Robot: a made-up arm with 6 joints. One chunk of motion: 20 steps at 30 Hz.
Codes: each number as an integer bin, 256 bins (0 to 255) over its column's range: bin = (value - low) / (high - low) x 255, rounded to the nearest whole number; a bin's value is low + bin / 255 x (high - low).
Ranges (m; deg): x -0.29..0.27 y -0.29..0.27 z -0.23..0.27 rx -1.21..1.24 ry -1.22..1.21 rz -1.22..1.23
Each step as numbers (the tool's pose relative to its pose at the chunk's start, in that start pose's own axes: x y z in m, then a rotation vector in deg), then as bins.
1 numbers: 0.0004 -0.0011 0.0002 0.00 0.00 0.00
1 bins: 132 132 117 126 128 127
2 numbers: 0.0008 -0.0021 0.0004 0.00 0.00 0.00
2 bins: 132 131 118 126 128 127
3 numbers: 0.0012 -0.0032 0.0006 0.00 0.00 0.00
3 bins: 133 131 118 126 128 127
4 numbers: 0.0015 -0.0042 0.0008 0.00 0.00 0.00
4 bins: 133 130 118 126 128 127
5 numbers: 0.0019 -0.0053 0.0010 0.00 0.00 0.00
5 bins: 133 130 118 126 128 127
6 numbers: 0.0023 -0.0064 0.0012 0.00 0.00 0.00
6 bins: 133 129 118 126 128 127
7 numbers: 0.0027 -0.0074 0.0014 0.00 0.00 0.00
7 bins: 133 129 118 126 128 127
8 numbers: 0.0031 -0.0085 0.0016 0.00 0.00 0.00
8 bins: 133 128 118 126 128 127
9 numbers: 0.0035 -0.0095 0.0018 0.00 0.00 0.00
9 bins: 134 128 118 126 128 127
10 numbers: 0.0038 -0.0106 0.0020 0.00 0.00 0.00
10 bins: 134 127 118 126 128 127
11 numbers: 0.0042 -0.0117 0.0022 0.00 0.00 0.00
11 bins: 134 127 118 126 128 127
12 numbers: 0.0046 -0.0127 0.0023 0.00 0.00 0.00
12 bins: 134 126 118 126 128 127
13 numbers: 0.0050 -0.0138 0.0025 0.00 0.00 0.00
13 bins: 134 126 119 126 128 127
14 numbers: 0.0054 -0.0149 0.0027 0.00 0.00 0.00
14 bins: 135 125 119 126 128 127
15 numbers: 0.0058 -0.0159 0.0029 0.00 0.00 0.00
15 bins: 135 125 119 126 128 127
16 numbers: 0.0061 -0.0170 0.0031 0.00 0.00 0.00
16 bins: 135 124 119 126 128 127
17 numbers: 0.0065 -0.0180 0.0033 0.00 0.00 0.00
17 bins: 135 124 119 126 128 127
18 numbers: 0.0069 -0.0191 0.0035 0.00 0.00 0.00
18 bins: 135 123 119 126 128 127
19 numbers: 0.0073 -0.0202 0.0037 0.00 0.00 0.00
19 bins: 135 123 119 126 128 127
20 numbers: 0.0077 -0.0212 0.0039 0.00 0.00 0.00
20 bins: 136 122 119 126 128 127
